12 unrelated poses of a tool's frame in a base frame.
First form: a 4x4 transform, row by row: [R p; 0 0 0 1], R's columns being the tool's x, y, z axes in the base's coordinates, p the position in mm. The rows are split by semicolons.
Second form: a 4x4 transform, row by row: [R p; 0 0 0 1], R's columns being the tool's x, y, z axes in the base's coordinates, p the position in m. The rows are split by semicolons. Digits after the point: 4 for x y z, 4 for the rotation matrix.
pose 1, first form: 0.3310, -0.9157, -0.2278, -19.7; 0.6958, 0.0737, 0.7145, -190.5; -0.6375, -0.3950, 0.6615, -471.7; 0, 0, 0, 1
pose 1, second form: 0.3310, -0.9157, -0.2278, -0.0197; 0.6958, 0.0737, 0.7145, -0.1905; -0.6375, -0.3950, 0.6615, -0.4717; 0, 0, 0, 1
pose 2, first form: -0.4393, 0.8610, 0.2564, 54.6; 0.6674, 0.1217, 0.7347, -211.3; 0.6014, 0.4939, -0.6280, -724.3; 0, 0, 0, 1
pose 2, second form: -0.4393, 0.8610, 0.2564, 0.0546; 0.6674, 0.1217, 0.7347, -0.2113; 0.6014, 0.4939, -0.6280, -0.7243; 0, 0, 0, 1
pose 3, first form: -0.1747, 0.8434, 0.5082, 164.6; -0.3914, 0.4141, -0.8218, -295.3; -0.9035, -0.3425, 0.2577, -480.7; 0, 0, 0, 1
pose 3, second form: -0.1747, 0.8434, 0.5082, 0.1646; -0.3914, 0.4141, -0.8218, -0.2953; -0.9035, -0.3425, 0.2577, -0.4807; 0, 0, 0, 1
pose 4, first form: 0.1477, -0.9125, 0.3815, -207.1; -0.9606, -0.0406, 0.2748, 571.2; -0.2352, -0.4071, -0.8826, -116.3; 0, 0, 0, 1
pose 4, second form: 0.1477, -0.9125, 0.3815, -0.2071; -0.9606, -0.0406, 0.2748, 0.5712; -0.2352, -0.4071, -0.8826, -0.1163; 0, 0, 0, 1
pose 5, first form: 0.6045, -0.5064, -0.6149, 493.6; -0.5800, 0.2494, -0.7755, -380.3; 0.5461, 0.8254, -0.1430, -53.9; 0, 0, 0, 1
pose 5, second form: 0.6045, -0.5064, -0.6149, 0.4936; -0.5800, 0.2494, -0.7755, -0.3803; 0.5461, 0.8254, -0.1430, -0.0539; 0, 0, 0, 1
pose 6, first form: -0.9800, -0.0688, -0.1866, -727.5; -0.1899, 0.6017, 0.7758, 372.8; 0.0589, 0.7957, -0.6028, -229.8; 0, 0, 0, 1
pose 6, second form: -0.9800, -0.0688, -0.1866, -0.7275; -0.1899, 0.6017, 0.7758, 0.3728; 0.0589, 0.7957, -0.6028, -0.2298; 0, 0, 0, 1
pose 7, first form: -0.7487, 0.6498, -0.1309, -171.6; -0.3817, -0.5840, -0.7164, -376.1; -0.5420, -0.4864, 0.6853, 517.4; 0, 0, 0, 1
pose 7, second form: -0.7487, 0.6498, -0.1309, -0.1716; -0.3817, -0.5840, -0.7164, -0.3761; -0.5420, -0.4864, 0.6853, 0.5174; 0, 0, 0, 1
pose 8, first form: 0.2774, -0.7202, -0.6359, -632.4; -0.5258, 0.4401, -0.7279, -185.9; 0.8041, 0.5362, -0.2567, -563.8; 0, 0, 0, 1
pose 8, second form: 0.2774, -0.7202, -0.6359, -0.6324; -0.5258, 0.4401, -0.7279, -0.1859; 0.8041, 0.5362, -0.2567, -0.5638; 0, 0, 0, 1
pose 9, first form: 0.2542, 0.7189, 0.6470, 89.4; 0.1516, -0.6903, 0.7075, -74.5; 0.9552, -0.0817, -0.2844, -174.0; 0, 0, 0, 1
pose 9, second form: 0.2542, 0.7189, 0.6470, 0.0894; 0.1516, -0.6903, 0.7075, -0.0745; 0.9552, -0.0817, -0.2844, -0.1740; 0, 0, 0, 1
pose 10, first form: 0.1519, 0.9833, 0.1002, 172.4; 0.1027, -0.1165, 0.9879, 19.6; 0.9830, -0.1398, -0.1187, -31.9; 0, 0, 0, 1
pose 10, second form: 0.1519, 0.9833, 0.1002, 0.1724; 0.1027, -0.1165, 0.9879, 0.0196; 0.9830, -0.1398, -0.1187, -0.0319; 0, 0, 0, 1
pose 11, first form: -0.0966, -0.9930, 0.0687, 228.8; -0.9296, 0.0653, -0.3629, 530.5; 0.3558, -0.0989, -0.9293, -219.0; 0, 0, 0, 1
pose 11, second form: -0.0966, -0.9930, 0.0687, 0.2288; -0.9296, 0.0653, -0.3629, 0.5305; 0.3558, -0.0989, -0.9293, -0.2190; 0, 0, 0, 1
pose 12, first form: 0.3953, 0.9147, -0.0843, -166.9; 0.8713, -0.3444, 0.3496, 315.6; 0.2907, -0.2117, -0.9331, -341.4; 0, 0, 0, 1
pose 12, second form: 0.3953, 0.9147, -0.0843, -0.1669; 0.8713, -0.3444, 0.3496, 0.3156; 0.2907, -0.2117, -0.9331, -0.3414; 0, 0, 0, 1
